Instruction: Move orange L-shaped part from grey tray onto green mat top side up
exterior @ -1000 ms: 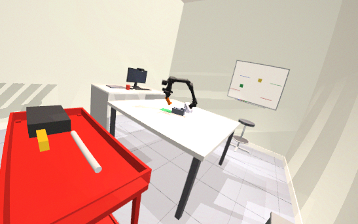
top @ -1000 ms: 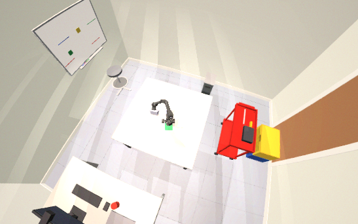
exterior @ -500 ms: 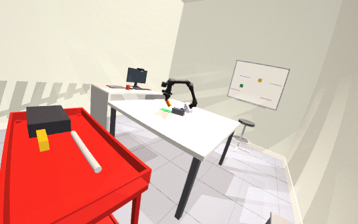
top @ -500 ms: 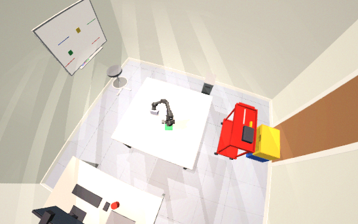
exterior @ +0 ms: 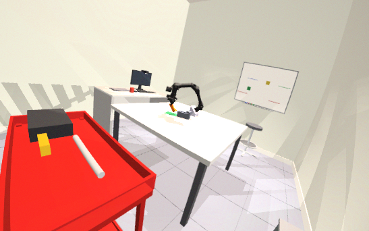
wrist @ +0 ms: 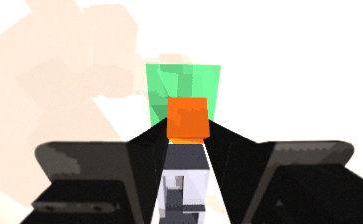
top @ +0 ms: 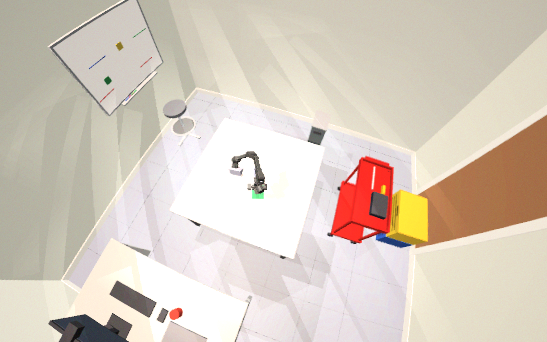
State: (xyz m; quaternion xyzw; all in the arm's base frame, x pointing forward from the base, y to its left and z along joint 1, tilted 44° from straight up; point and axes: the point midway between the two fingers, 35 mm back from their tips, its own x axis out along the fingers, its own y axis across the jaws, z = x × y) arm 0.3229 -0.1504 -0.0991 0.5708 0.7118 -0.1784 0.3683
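The green mat lies 11 cm below my gripper tip, 2 cm to the left of it and 1 cm behind it. Round my gripper tip: orange L-shaped part (3 cm below, 2 cm to the left, 2 cm behind).
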